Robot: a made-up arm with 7 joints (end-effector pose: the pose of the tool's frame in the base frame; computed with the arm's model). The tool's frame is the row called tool.
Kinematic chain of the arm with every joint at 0, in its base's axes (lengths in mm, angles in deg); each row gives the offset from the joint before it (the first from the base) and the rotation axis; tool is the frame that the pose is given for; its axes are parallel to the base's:
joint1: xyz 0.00 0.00 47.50 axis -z
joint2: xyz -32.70 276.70 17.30 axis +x
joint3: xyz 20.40 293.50 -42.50 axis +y
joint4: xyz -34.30 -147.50 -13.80 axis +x
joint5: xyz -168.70 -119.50 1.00 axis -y
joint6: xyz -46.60 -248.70 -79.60 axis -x
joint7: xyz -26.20 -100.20 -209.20 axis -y
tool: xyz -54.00 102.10 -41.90
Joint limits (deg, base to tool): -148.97..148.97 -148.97..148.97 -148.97..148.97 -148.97..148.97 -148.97..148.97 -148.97..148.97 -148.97..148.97
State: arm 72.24 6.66 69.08 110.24 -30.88 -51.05 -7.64
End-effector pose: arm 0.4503 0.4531 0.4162 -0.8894 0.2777 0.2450 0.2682
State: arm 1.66 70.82 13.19 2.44 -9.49 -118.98 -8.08
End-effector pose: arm -0.3149 0.2131 0.0764 -0.9805 -0.1572 0.0103 0.1175
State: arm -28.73 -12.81 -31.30 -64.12 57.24 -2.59 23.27
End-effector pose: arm -0.0967 0.0097 0.2504 -0.3351 -0.7787 0.4056 0.3419
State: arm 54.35 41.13 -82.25 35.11 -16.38 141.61 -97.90
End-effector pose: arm 0.3544 0.0431 -0.3886 0.2289 0.2848 -0.9076 0.2068
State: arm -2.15 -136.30 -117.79 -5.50 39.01 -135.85 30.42
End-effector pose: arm 0.1209 0.0468 0.3534 0.1359 0.6097 0.6930 0.3601
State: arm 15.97 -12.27 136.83 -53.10 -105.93 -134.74 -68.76
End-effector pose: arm 0.3334 0.2532 -0.0924 0.0626 -0.3722 0.9068 0.1880
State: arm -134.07 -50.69 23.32 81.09 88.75 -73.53 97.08
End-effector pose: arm -0.1068 -0.2635 -0.1477 0.9475 0.0357 -0.2356 0.2133
